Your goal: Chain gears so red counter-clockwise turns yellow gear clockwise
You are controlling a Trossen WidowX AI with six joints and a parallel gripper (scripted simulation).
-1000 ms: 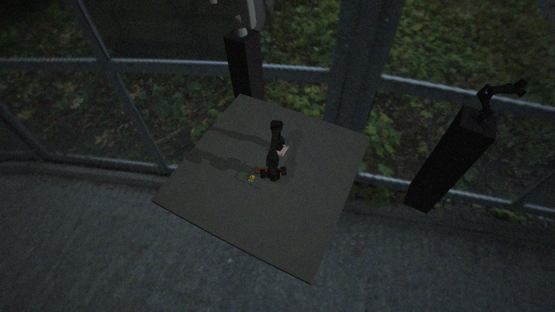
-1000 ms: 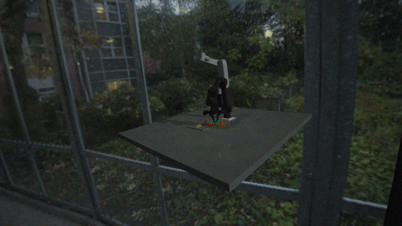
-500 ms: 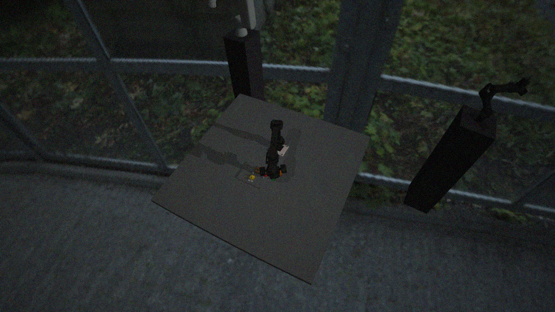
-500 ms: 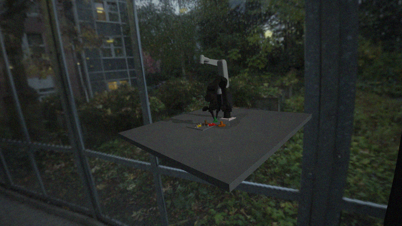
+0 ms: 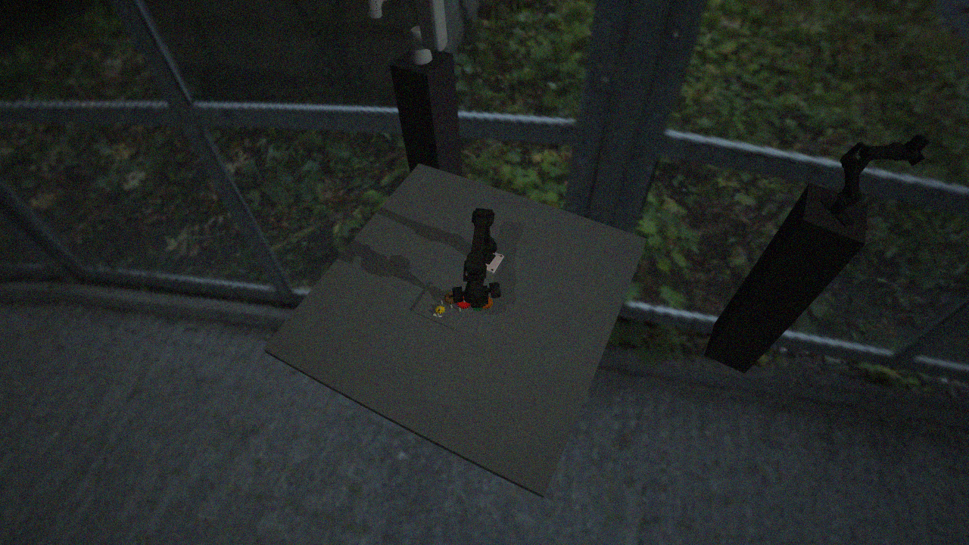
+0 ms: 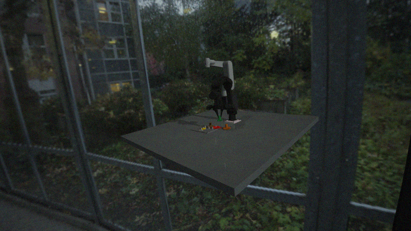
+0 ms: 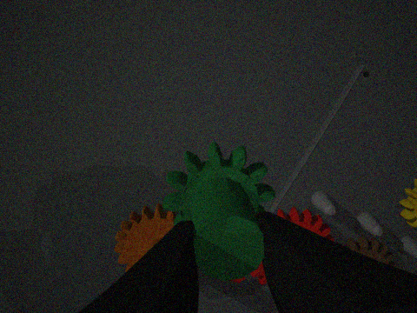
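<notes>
Right now my gripper tip is 5 cm short of the yellow gear, 16 cm to the left of it and 10 cm above it. Round my gripper tip: orange gear (8 cm behind, 1 cm to the right, 10 cm below); red arrow (6 cm behind, 6 cm to the right, 11 cm below); green gear (1 cm below).
</notes>
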